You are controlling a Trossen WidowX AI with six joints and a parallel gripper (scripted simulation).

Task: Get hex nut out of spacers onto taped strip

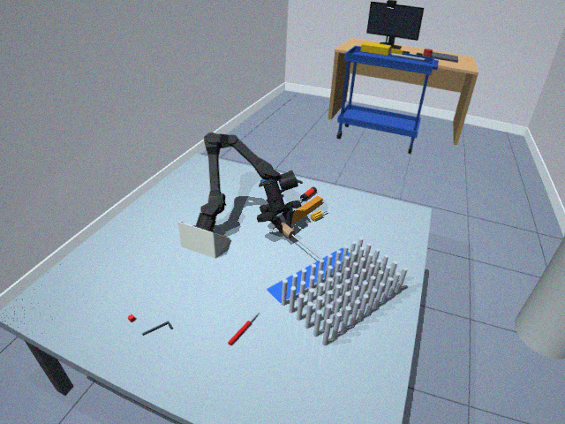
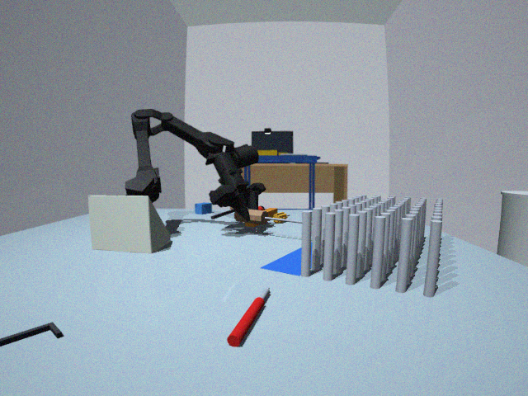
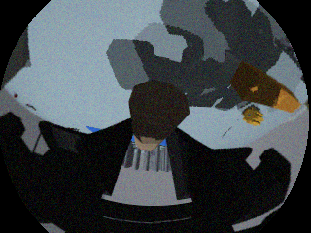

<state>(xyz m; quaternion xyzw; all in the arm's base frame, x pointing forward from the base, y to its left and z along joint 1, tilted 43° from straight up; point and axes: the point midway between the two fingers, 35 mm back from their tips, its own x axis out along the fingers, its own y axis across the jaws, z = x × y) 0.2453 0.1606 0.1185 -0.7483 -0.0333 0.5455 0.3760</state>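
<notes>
Right now my gripper tip is 9 cm short of the pick tool and 4 cm to the left of it. Round my gripper tip: orange block 22 cm to the left, 3 cm below, 2 cm behind; blue block 34 cm to the left, 29 cm behind, 2 cm below; blue taped strip 19 cm ahead, 11 cm to the right, 4 cm below.
</notes>
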